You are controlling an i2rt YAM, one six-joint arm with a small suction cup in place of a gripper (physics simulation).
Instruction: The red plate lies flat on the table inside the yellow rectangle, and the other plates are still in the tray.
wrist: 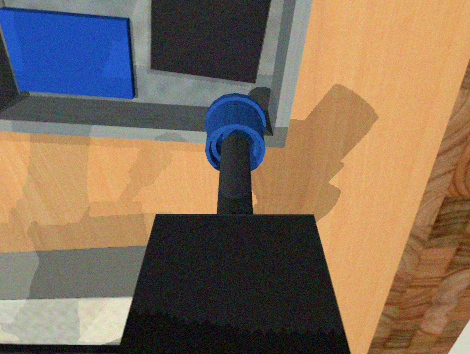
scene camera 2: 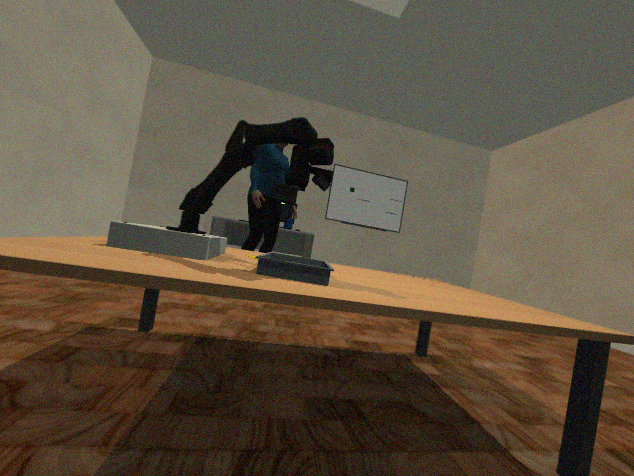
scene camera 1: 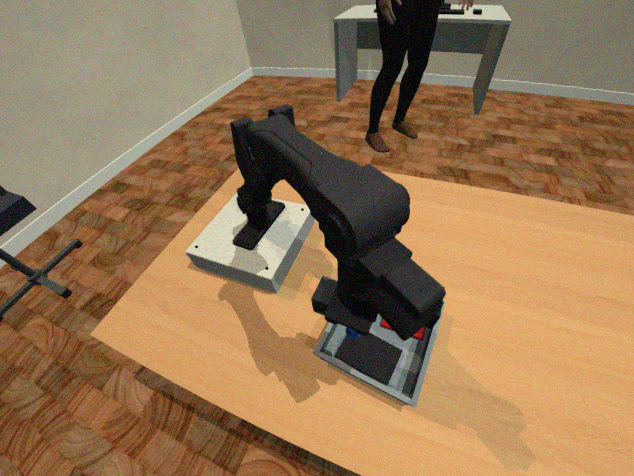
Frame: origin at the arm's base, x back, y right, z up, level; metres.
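Seen in the pictures: hand at its tool point: point(wrist: 235, 121) point(scene camera 2: 287, 227) point(scene camera 1: 353, 331); arm's base at its link origin: point(scene camera 2: 188, 232) point(scene camera 1: 260, 223).
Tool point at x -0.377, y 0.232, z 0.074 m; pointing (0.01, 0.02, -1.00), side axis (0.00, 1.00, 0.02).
Pixels of each thing's middle, then the offset from my tool point to it. "*": a spot on its surface instead.
- grey tray at the middle of its body: point(scene camera 1: 381, 330) point(scene camera 2: 295, 266) dx -0.047, dy -0.070, dz -0.122 m
- red plate at a spot on its surface: point(scene camera 1: 418, 333) * dx -0.130, dy -0.101, dz -0.134 m
- black plate at the middle of its body: point(scene camera 1: 368, 353) dx -0.036, dy -0.014, dz -0.139 m
- blue plate at the middle of its body: point(wrist: 72, 55) dx +0.010, dy -0.131, dz -0.139 m
- yellow rectangle at a spot on its surface: point(scene camera 2: 250, 256) * dx +0.151, dy -0.385, dz -0.146 m
My suction cup point(scene camera 1: 353, 333) point(scene camera 2: 288, 222) point(wrist: 235, 112) is blue, off, and carries nothing. It hangs above the grey tray point(scene camera 1: 428, 358) point(scene camera 2: 294, 270) point(wrist: 100, 132); the wrist view shows it over a corner of the tray. The red plate point(scene camera 1: 418, 333) lies in the tray, mostly hidden by the arm in scene camera 1, and does not show in the wrist view. A black plate point(scene camera 1: 369, 358) point(wrist: 210, 37) and a blue plate point(wrist: 70, 55) lie flat in the tray. A sliver of the yellow rectangle point(scene camera 2: 250, 256) shows behind the tray in scene camera 2; the arm hides it in scene camera 1.
The arm stands on a white base block point(scene camera 1: 220, 240) point(scene camera 2: 158, 245) to the left of the tray. The near table edge runs past the tray. A person point(scene camera 1: 407, 46) point(scene camera 2: 268, 169) stands beyond the table, by a desk point(scene camera 1: 419, 14).
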